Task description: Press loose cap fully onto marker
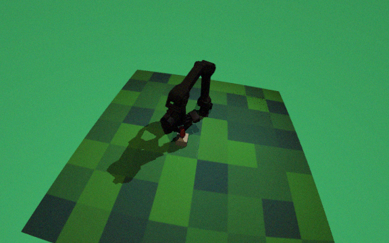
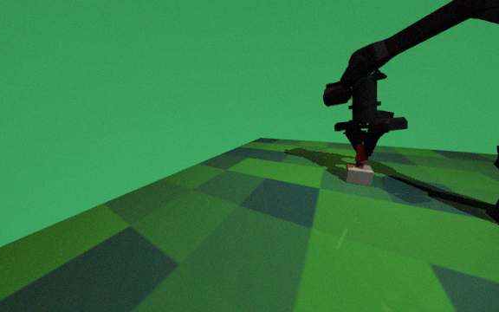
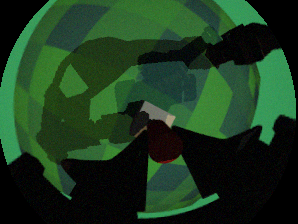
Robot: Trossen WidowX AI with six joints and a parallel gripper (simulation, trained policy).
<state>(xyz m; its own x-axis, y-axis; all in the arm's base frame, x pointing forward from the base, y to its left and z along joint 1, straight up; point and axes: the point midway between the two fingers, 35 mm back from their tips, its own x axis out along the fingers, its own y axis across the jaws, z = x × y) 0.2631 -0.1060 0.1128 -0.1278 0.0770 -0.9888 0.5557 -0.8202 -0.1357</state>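
Now: gripper tip 60 mm above the holder block and 10 mm short of it. Also, from my gripper tip: red cap 10 mm above.
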